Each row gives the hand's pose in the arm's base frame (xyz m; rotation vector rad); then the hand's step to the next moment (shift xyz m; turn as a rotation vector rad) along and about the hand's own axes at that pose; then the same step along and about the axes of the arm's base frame.
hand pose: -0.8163 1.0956 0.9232 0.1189 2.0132 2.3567
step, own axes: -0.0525 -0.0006 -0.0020 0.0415 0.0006 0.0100
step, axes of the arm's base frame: 0.0521 -0.0061 -0.0026 -0.0405 0.0131 0.0035
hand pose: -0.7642 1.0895 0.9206 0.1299 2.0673 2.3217
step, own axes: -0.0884 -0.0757 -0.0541 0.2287 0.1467 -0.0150
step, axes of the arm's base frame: 0.0811 -0.0516 -0.0850 -0.2242 -0.0142 0.1536
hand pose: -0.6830 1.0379 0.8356 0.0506 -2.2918 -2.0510
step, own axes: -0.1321 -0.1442 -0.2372 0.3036 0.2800 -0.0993
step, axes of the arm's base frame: 0.1458 -0.2422 -0.1208 -0.2904 -0.0880 0.2973
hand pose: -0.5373 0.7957 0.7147 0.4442 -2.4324 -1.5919
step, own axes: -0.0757 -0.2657 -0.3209 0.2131 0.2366 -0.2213
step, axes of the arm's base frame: 0.2127 -0.3475 -0.1155 -0.1598 -0.1766 0.3060
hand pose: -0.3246 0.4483 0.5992 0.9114 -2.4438 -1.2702
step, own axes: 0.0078 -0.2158 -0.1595 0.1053 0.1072 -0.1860
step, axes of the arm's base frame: 0.1593 -0.2012 -0.0790 -0.0388 -0.1414 0.1889
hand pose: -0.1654 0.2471 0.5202 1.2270 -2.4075 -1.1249
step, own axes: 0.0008 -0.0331 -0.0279 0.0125 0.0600 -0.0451
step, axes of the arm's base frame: 0.0331 -0.0275 -0.0046 -0.0216 -0.0121 0.0720
